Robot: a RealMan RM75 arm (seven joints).
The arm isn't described. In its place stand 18 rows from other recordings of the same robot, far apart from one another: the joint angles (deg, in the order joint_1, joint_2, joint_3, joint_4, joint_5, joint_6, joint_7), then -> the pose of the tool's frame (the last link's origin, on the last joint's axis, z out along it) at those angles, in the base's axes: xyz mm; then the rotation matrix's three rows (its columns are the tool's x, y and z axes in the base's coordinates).
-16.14 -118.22 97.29 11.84 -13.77 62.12 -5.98 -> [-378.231 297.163 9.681], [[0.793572 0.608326 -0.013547], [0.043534 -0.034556 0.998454], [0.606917 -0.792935 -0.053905]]
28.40 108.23 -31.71 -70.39 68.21 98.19 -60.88 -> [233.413 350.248 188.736], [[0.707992 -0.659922 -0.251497], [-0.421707 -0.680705 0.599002], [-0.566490 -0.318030 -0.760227]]
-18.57 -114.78 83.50 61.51 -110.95 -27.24 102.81 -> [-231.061 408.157 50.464], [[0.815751 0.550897 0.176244], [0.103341 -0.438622 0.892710], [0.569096 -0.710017 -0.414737]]
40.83 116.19 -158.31 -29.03 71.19 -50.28 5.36 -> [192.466 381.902 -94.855], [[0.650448 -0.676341 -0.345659], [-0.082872 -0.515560 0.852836], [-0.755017 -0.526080 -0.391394]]
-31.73 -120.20 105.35 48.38 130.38 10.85 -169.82 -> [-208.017 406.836 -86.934], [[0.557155 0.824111 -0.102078], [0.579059 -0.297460 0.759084], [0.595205 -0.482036 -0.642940]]
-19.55 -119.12 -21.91 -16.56 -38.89 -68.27 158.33 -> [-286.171 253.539 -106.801], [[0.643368 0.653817 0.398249], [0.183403 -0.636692 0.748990], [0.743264 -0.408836 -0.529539]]
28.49 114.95 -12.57 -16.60 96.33 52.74 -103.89 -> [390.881 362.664 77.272], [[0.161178 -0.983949 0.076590], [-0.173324 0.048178 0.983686], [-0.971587 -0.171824 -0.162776]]
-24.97 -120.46 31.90 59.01 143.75 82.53 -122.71 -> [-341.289 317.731 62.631], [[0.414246 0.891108 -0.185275], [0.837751 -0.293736 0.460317], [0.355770 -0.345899 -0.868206]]
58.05 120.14 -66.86 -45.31 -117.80 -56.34 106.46 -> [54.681 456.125 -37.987], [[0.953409 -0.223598 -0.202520], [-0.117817 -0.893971 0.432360], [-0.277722 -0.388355 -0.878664]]
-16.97 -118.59 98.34 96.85 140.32 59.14 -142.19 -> [-129.358 330.795 -16.915], [[0.951217 0.301461 -0.065625], [0.287205 -0.787535 0.545254], [0.112691 -0.537503 -0.835698]]
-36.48 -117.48 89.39 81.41 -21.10 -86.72 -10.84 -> [-165.338 366.386 2.070], [[0.382138 0.722471 -0.576201], [0.917751 -0.223708 0.328158], [0.108183 -0.654210 -0.748536]]
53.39 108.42 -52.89 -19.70 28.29 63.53 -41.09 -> [281.386 421.249 11.464], [[0.443404 -0.786366 0.430142], [-0.896313 -0.386843 0.216739], [-0.004039 -0.481644 -0.876357]]
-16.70 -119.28 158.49 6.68 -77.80 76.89 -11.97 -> [-368.042 265.640 -3.846], [[0.656619 0.752714 0.047689], [-0.045437 -0.023636 0.998688], [0.752853 -0.657924 0.018682]]
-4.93 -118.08 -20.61 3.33 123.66 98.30 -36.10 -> [-373.307 167.597 9.727], [[0.472333 0.832417 0.289800], [-0.004515 -0.326498 0.945187], [0.881408 -0.447752 -0.150457]]
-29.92 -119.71 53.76 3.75 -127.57 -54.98 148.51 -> [-335.564 341.449 -47.579], [[0.702831 0.705730 0.089295], [0.261853 -0.373381 0.889955], [0.661409 -0.602106 -0.447221]]
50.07 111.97 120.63 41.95 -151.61 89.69 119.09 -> [230.109 391.852 21.819], [[-0.751171 0.510767 0.418161], [0.564078 0.825708 0.004721], [-0.342867 0.239421 -0.908361]]
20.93 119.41 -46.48 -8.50 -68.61 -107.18 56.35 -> [267.131 254.353 0.798], [[0.212476 -0.592309 -0.777190], [-0.071110 -0.802614 0.592245], [-0.974576 -0.070572 -0.212655]]
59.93 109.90 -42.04 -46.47 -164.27 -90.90 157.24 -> [180.834 443.910 84.404], [[0.347811 -0.836309 0.423810], [-0.934154 -0.270596 0.232668], [-0.079901 -0.476828 -0.875358]]
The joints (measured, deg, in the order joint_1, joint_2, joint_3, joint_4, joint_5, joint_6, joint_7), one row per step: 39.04 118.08 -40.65 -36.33 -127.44 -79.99 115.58; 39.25 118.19 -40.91 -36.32 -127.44 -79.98 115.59; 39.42 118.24 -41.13 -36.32 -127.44 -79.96 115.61; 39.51 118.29 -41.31 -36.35 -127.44 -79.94 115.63; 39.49 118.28 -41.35 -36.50 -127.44 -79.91 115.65; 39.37 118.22 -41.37 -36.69 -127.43 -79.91 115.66; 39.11 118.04 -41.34 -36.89 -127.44 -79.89 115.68; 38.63 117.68 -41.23 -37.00 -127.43 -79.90 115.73; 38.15 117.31 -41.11 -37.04 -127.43 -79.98 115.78; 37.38 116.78 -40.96 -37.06 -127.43 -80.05 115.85; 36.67 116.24 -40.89 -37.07 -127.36 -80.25 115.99; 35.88 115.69 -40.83 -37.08 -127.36 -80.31 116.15
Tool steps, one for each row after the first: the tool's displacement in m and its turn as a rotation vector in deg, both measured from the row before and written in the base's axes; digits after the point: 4 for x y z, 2 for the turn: -0.0019 0.0004 -0.0014 -0.25 -0.06 0.31; -0.0014 0.0004 -0.0008 -0.17 -0.09 0.25; -0.0009 0.0002 -0.0006 -0.12 -0.08 0.17; 0.0000 0.0003 0.0005 0.11 -0.09 0.06; 0.0007 0.0001 0.0011 0.16 -0.12 -0.01; 0.0021 -0.0001 0.0021 0.29 -0.21 -0.18; 0.0042 -0.0008 0.0033 0.37 -0.23 -0.51; 0.0043 -0.0011 0.0031 0.27 -0.19 -0.54; 0.0067 -0.0021 0.0043 0.37 -0.29 -0.87; 0.0060 -0.0022 0.0042 0.23 -0.20 -0.81; 0.0068 -0.0025 0.0043 0.31 -0.33 -0.94
